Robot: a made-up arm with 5 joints.
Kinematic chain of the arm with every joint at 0, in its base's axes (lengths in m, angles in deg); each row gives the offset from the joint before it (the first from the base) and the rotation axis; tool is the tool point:
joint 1: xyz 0 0 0.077 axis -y
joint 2: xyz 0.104 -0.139 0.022 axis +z
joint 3: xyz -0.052 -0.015 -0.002 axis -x
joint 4: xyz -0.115 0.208 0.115 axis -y
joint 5: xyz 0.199 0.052 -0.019 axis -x
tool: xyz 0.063 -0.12 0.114
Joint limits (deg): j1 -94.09..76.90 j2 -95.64..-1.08 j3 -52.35..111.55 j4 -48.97..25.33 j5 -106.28..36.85
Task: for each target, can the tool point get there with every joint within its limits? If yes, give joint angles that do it. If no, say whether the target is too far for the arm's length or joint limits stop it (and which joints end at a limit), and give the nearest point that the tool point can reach.
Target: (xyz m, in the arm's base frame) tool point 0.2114 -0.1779 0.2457
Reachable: yes | joints 37.74 -62.47 11.98 7.88 -89.42
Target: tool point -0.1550 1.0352 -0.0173
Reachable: no: too far | nearest point -0.0480 0.2679 -0.0397 | short by 0.775 m
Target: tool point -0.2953 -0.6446 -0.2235
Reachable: no: joint limits stop it (at a limit: joint 1, joint 2, joint 5) | nearest point -0.2082 -0.2831 -0.1844 | short by 0.374 m
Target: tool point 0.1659 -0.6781 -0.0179
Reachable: no: joint limits stop it (at a limit: joint 2, joint 3, joint 4, joint 5) | nearest point 0.0726 -0.3977 0.0355 | short by 0.300 m
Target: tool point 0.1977 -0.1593 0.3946
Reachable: yes | joints 23.11 -62.67 1.65 -8.70 17.54
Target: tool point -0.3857 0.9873 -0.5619
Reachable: no: too far | nearest point -0.1155 0.2149 -0.1957 | short by 0.896 m
